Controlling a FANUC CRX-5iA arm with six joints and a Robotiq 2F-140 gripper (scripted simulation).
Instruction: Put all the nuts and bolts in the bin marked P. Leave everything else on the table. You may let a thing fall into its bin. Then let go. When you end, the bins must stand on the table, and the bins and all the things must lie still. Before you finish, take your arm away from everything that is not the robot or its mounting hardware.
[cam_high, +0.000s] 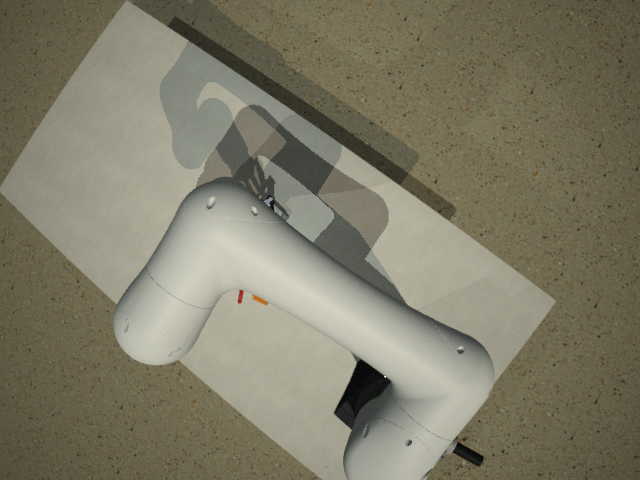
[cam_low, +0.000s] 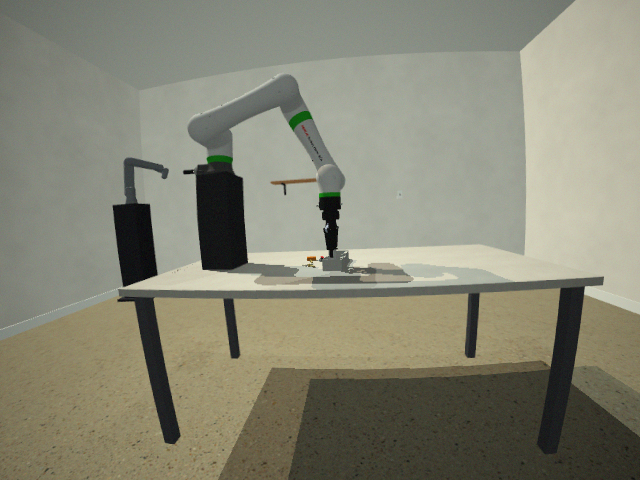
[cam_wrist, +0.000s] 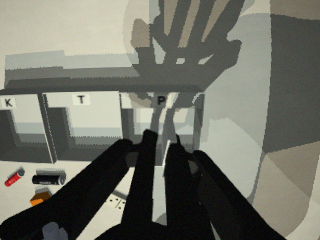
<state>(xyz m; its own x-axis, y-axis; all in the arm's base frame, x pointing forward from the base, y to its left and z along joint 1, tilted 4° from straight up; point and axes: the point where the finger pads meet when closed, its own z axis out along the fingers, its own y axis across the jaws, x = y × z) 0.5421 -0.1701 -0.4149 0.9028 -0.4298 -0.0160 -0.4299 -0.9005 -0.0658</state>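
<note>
Right now the grey bin is 80 mm to the left of my hand, 30 mm below it and 20 mm ahead of it. Also, from my hand: white domino-like tile 110 mm behind, 100 mm to the left, 40 mm below; black cylinder 190 mm to the left, 50 mm behind, 40 mm below; orange block 220 mm to the left, 100 mm behind, 40 mm below.
</note>
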